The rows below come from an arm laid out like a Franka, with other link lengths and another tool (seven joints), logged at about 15 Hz.
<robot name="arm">
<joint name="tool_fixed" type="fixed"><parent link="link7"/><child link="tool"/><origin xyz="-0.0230 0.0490 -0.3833" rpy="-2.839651 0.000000 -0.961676"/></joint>
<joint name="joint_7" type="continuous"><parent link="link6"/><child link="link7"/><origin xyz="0.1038 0.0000 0.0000"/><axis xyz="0 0 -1"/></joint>
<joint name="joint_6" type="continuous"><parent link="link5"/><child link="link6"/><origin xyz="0.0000 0.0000 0.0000"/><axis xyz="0 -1 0"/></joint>
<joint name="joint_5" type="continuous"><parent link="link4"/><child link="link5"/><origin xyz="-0.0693 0.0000 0.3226"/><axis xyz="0 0 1"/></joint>
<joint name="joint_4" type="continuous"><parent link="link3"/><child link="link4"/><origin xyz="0.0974 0.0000 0.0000"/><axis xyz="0 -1 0"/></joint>
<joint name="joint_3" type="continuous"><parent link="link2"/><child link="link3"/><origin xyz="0.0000 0.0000 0.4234"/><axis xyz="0 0 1"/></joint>
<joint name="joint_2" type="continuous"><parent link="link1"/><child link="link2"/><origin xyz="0.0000 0.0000 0.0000"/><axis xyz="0 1 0"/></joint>
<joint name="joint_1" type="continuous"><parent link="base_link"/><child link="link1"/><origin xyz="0.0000 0.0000 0.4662"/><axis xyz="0 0 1"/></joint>
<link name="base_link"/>
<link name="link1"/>
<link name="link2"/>
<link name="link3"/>
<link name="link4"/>
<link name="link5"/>
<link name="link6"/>
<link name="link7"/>
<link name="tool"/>
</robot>
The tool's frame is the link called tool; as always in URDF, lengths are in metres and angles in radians. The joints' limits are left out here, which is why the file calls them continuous.
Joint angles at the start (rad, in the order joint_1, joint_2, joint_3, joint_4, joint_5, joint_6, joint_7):
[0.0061 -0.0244 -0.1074 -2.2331 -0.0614 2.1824 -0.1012]
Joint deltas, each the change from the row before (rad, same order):
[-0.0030 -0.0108 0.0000 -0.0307 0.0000 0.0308 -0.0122]
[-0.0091 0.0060 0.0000 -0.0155 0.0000 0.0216 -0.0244]
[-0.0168 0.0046 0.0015 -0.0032 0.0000 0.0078 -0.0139]
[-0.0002 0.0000 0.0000 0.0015 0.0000 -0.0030 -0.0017]
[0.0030 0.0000 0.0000 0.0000 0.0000 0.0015 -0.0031]
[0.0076 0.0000 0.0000 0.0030 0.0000 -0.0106 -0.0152]
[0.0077 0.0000 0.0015 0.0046 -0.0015 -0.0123 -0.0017]
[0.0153 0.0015 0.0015 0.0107 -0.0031 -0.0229 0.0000]
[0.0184 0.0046 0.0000 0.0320 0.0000 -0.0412 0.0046]
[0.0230 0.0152 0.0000 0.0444 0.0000 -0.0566 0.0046]
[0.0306 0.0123 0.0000 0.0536 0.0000 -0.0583 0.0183]
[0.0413 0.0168 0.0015 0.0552 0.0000 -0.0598 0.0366]
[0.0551 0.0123 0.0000 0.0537 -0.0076 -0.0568 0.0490]
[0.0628 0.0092 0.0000 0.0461 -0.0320 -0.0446 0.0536]
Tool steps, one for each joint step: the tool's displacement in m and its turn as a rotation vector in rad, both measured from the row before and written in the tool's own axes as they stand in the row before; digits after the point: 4 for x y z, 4 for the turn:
[-0.0018 0.0043 0.0032 0.0094 0.0023 -0.0115]
[0.0021 0.0057 0.0056 0.0000 -0.0052 -0.0155]
[0.0054 0.0052 0.0015 -0.0005 -0.0001 0.0011]
[-0.0002 0.0003 -0.0004 -0.0011 -0.0014 -0.0011]
[-0.0006 -0.0011 0.0002 0.0011 -0.0007 -0.0062]
[-0.0043 0.0002 -0.0006 -0.0054 -0.0114 -0.0202]
[-0.0042 -0.0009 -0.0007 -0.0063 -0.0072 -0.0099]
[-0.0069 -0.0022 -0.0013 -0.0118 -0.0116 -0.0154]
[-0.0049 -0.0070 -0.0055 -0.0109 -0.0107 -0.0095]
[-0.0068 -0.0073 -0.0046 -0.0217 -0.0196 -0.0112]
[-0.0067 -0.0138 -0.0079 -0.0149 -0.0093 -0.0072]
[-0.0116 -0.0173 -0.0058 -0.0192 -0.0078 -0.0011]
[-0.0148 -0.0196 -0.0070 -0.0198 0.0033 -0.0068]
[-0.0115 -0.0167 -0.0068 -0.0268 0.0255 -0.0241]

